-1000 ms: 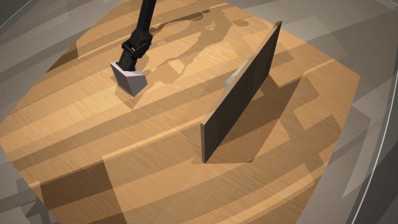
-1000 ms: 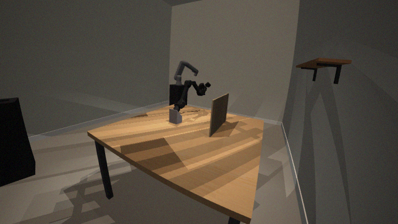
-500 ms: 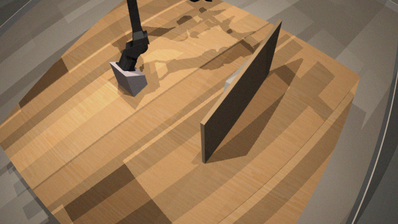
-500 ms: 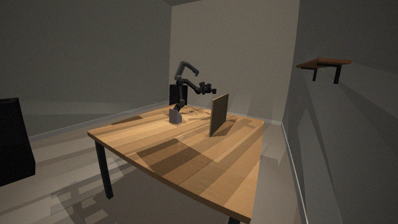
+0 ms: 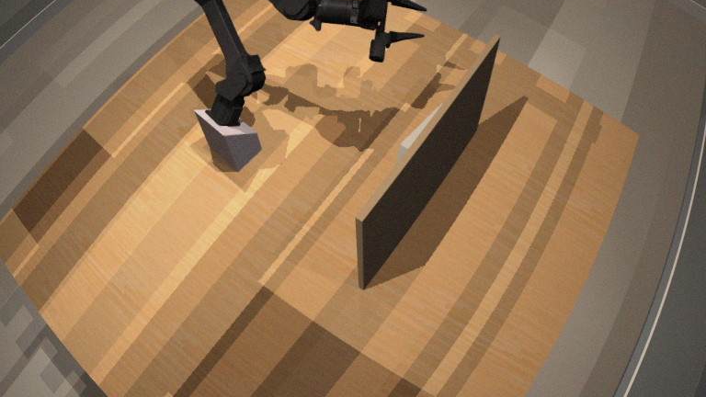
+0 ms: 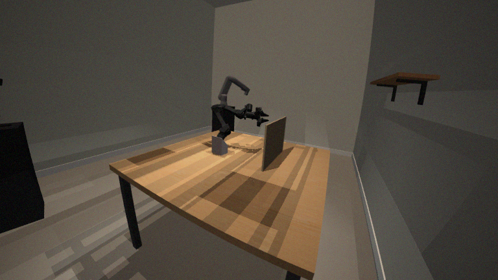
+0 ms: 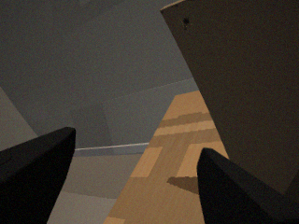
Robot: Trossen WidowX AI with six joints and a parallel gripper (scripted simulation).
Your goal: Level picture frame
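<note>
Now: gripper tip 16 cm short of the picture frame, 17 cm to the left of it and 12 cm above it. The rest, counted from my gripper tip: wall panel (17 cm ahead, 17 cm to the right, 13 cm below).
</note>
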